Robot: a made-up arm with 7 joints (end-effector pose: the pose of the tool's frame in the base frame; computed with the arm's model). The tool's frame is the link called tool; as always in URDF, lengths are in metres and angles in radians. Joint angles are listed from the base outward.
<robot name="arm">
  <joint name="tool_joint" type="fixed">
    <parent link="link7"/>
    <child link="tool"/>
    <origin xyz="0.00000 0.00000 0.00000" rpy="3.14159 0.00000 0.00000"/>
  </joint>
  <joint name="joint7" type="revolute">
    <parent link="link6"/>
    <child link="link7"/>
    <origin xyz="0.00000 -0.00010 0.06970"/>
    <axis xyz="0 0 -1"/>
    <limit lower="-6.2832" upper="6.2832"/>
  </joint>
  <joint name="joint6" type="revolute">
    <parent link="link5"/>
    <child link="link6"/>
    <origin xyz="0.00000 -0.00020 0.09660"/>
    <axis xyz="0 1 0"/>
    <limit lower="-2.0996" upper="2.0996"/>
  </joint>
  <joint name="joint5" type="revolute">
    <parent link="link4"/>
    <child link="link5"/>
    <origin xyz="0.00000 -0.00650 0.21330"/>
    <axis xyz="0 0 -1"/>
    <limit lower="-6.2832" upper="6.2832"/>
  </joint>
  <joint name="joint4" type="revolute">
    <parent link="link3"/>
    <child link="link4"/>
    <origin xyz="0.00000 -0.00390 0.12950"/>
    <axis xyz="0 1 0"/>
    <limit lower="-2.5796" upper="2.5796"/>
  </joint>
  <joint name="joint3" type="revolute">
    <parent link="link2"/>
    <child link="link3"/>
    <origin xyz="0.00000 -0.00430 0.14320"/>
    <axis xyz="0 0 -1"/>
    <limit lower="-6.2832" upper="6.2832"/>
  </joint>
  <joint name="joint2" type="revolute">
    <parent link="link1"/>
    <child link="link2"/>
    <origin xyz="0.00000 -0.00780 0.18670"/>
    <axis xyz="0 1 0"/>
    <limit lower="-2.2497" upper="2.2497"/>
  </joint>
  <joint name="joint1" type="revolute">
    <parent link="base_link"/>
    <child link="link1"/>
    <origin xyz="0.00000 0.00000 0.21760"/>
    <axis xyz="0 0 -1"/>
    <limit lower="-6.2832" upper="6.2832"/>
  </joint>
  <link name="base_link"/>
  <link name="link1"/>
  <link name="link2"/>
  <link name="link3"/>
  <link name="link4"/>
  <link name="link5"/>
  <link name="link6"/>
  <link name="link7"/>
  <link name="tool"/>
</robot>
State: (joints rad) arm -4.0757 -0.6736 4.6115 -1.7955 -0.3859 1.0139 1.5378
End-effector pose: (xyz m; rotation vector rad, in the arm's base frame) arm -0.2096 0.3250 0.6137 1.4777 -1.6553 1.3557
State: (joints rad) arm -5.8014 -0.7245 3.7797 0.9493 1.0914 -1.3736 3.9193
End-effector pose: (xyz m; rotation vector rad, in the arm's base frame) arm -0.3929 0.3107 0.6190 -0.9269 1.3689 -0.3192
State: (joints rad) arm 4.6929 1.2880 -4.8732 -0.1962 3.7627 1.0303 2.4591
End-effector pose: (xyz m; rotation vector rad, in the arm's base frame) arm -0.1165 0.5779 0.5667 1.1126 0.7898 0.8162
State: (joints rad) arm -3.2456 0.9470 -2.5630 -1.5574 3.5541 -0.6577 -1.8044
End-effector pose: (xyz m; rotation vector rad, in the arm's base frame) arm -0.4612 0.1415 0.3295 -0.5929 1.1862 -1.0246
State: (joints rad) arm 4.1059 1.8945 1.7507 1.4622 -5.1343 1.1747 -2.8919
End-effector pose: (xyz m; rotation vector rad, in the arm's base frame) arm 0.0963 0.4434 0.4360 2.9428 0.8125 -0.4067
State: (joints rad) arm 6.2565 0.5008 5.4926 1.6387 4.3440 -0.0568 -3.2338
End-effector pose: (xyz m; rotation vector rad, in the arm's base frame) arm 0.3533 0.2566 0.4868 1.2289 0.0706 -1.3524
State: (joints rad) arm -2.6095 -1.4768 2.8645 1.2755 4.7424 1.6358 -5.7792
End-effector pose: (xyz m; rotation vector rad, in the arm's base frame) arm 0.4054 -0.0657 0.1737 0.2234 -2.1358 1.3130
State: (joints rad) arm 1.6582 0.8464 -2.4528 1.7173 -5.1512 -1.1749 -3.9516
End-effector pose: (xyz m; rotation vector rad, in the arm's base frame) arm 0.1652 -0.0097 0.7882 -1.7424 2.4145 -0.7758
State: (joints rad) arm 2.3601 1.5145 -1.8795 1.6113 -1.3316 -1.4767 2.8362
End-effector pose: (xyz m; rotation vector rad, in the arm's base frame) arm 0.0260 -0.4157 0.4419 -0.3865 0.4654 2.0221
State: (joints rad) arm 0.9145 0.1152 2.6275 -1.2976 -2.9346 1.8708 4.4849
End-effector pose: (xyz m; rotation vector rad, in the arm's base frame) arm 0.2809 -0.1510 0.6606 0.0052 0.1998 0.8922
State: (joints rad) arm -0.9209 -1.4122 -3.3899 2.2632 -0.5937 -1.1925 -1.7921
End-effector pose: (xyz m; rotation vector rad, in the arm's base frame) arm -0.0570 -0.1387 0.1287 -0.5659 0.3551 -1.2683
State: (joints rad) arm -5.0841 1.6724 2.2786 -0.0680 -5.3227 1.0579 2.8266
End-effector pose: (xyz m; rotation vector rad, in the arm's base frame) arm 0.2428 -0.5714 0.3944 -2.4309 1.0994 0.7631
